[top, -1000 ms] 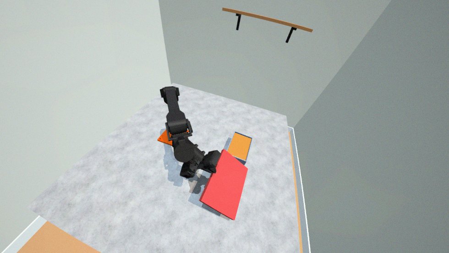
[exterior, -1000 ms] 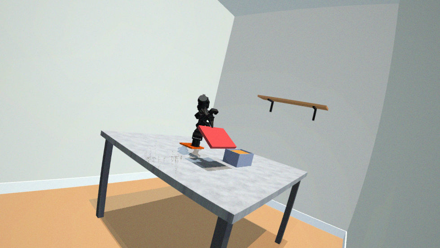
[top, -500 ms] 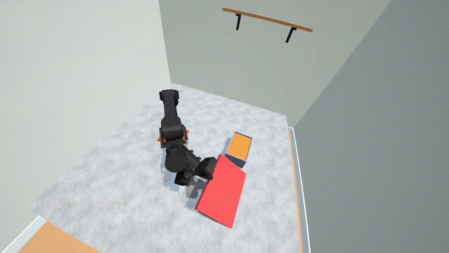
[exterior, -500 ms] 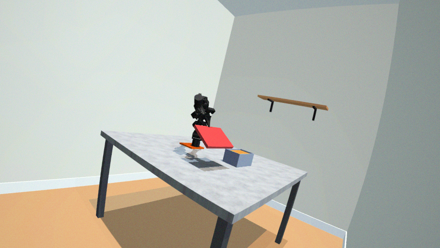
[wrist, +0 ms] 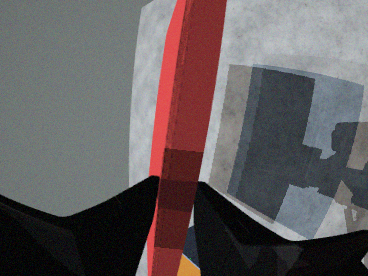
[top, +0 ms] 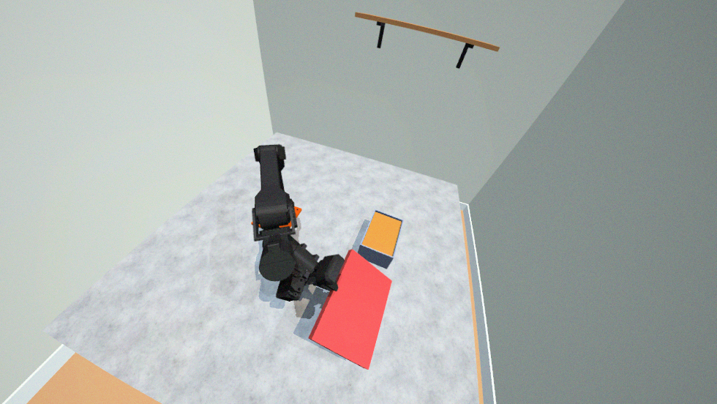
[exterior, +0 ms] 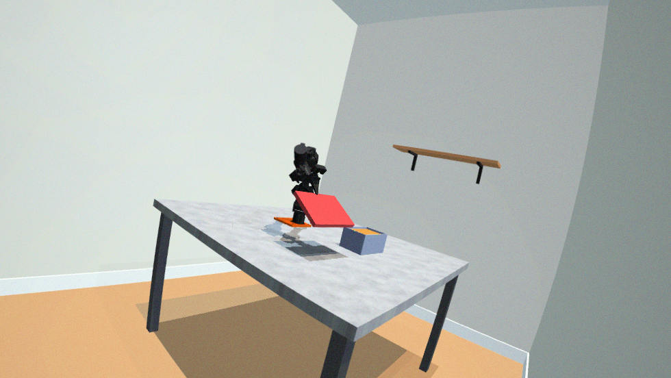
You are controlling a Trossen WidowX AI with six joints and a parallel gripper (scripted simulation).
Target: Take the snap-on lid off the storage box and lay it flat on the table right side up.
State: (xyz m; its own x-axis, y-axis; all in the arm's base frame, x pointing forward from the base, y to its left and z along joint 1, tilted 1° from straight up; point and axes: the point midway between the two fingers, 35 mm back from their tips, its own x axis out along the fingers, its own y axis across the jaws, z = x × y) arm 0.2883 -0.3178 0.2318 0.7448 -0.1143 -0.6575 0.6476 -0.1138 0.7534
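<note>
The red lid lies 7 cm ahead of my gripper tip, 4 cm below it and 1 cm to the right of it. The rest, counted from my gripper tip: storage box 31 cm to the left, 18 cm below, 12 cm ahead.
</note>
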